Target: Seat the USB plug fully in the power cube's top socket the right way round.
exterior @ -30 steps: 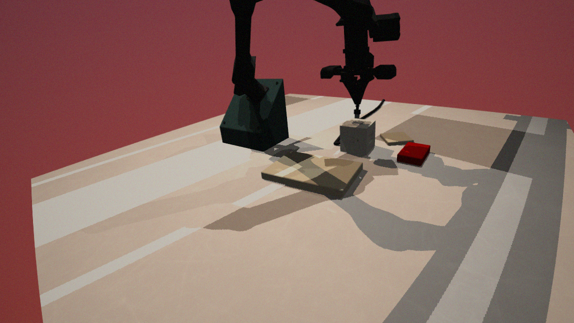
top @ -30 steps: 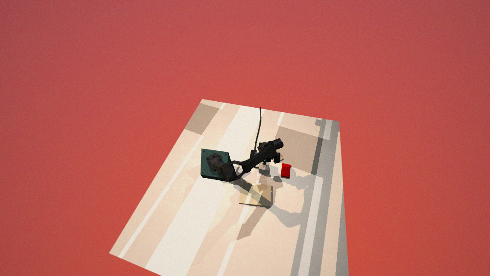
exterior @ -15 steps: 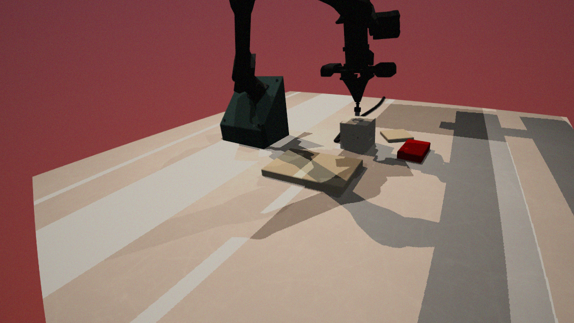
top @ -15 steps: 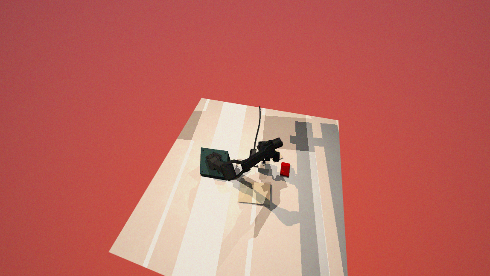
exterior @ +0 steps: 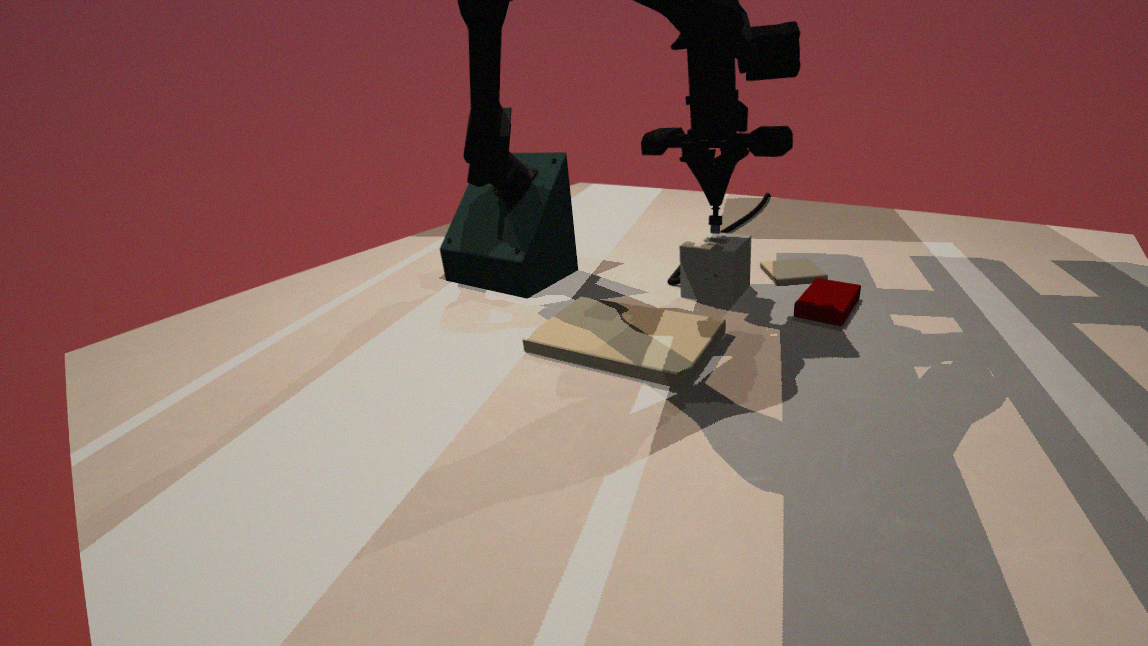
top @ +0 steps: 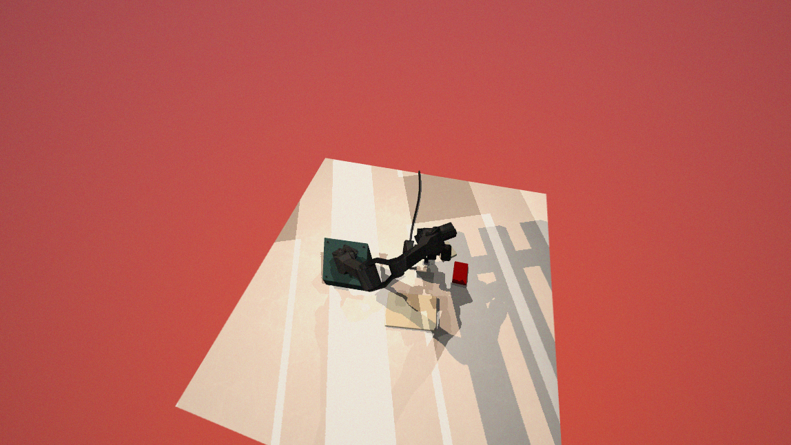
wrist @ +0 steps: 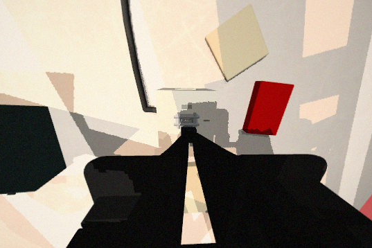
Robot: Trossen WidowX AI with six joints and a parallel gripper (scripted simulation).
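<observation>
My gripper tip is now 6 cm above the socket. From my gripper tip the other things lie so: red block: 15 cm ahead, 4 cm to the left, 12 cm below; small tan tile: 6 cm ahead, 12 cm to the left, 12 cm below; black usb plug: 2 cm below.
</observation>
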